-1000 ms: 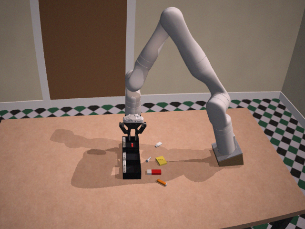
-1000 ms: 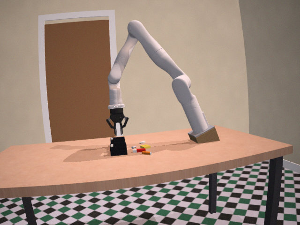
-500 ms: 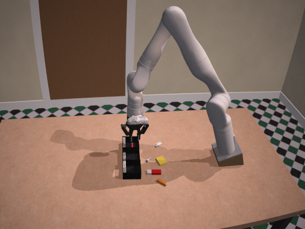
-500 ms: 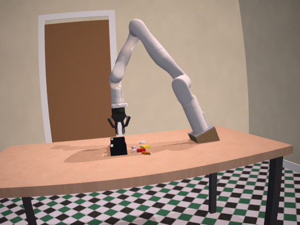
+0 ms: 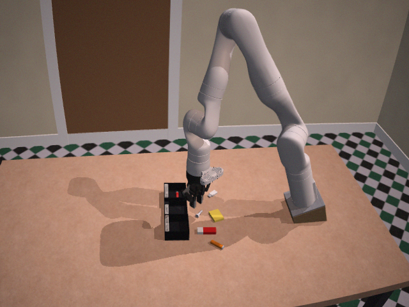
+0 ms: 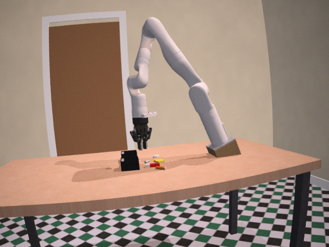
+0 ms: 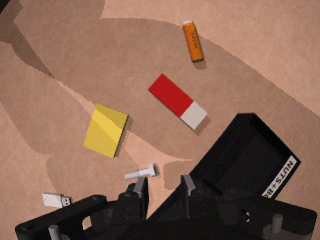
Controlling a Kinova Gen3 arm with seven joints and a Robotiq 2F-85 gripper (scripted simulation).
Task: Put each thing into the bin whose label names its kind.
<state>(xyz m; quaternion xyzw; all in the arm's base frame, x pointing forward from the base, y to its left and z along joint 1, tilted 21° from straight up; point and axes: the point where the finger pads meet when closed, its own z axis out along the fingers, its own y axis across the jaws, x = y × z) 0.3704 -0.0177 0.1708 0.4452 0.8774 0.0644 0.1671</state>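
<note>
My gripper is now 5 cm past the orange battery, 14 cm to the right of it and 8 cm above it. Also, from my hand: bolt: 2 cm behind, 2 cm to the right, 9 cm below; then red-and-white block: 2 cm behind, 7 cm to the left, 8 cm below; then yellow block: 8 cm behind, 9 cm below.
</note>
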